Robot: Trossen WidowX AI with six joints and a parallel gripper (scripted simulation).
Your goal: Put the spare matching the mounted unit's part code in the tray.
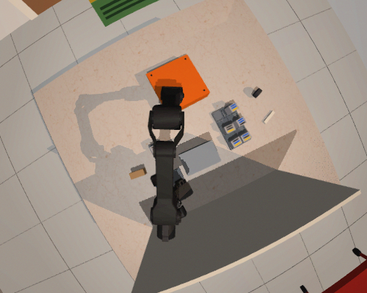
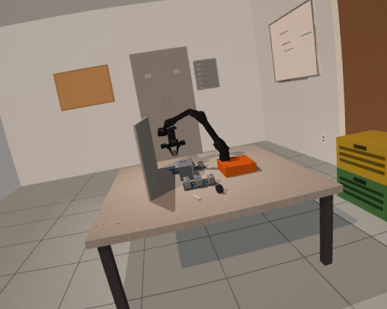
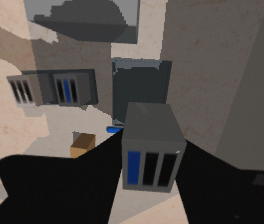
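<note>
Right now the dark grey tray is 10 mm behind my gripper tip and 130 mm below it. From my gripper tip the other things lie so: brown block 120 mm behind, 110 mm to the right, 110 mm below; grey spare 30 mm above; light grey box 50 mm behind, 180 mm to the left, 80 mm below.
</note>
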